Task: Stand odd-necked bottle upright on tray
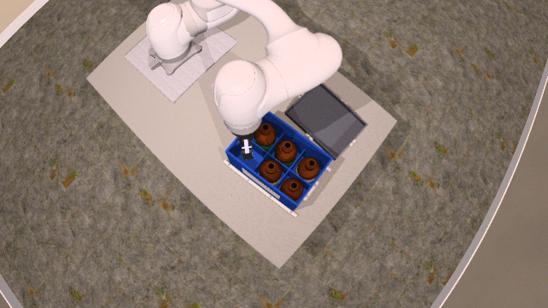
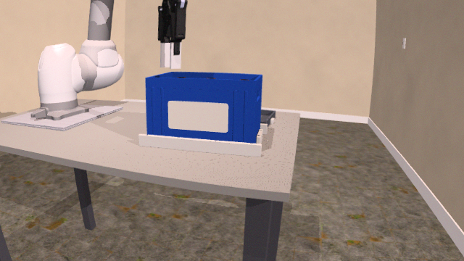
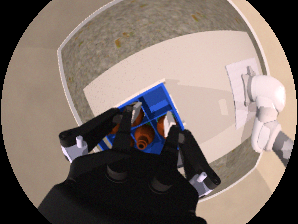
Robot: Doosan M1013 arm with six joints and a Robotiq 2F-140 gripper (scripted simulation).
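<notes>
Now: the crate 14 cm below my hand, 8 cm ahead of it and 6 cm to the left of it. Round my hand: bottle (18 cm ahead, 14 cm below, 2 cm to the left); then dark grey tray (31 cm to the left, 21 cm below, 8 cm ahead).
</notes>
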